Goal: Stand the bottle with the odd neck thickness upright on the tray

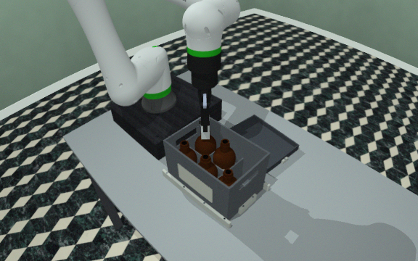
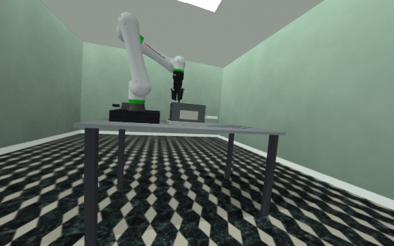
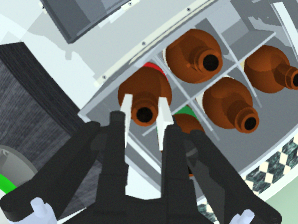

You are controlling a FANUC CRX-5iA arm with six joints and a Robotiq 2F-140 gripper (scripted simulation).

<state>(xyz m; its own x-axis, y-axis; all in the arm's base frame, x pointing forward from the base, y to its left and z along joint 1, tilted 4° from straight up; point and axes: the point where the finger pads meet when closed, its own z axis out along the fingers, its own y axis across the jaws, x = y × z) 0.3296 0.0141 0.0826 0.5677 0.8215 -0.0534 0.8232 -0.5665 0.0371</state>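
The glass bottle is 90 mm below my hand. The rest, counted from my hand: brown bottle: 100 mm ahead, 90 mm below, 70 mm to the right; then crate: 100 mm ahead, 90 mm below, 30 mm to the right; then dark grey tray: 230 mm to the left, 160 mm below, 40 mm ahead.
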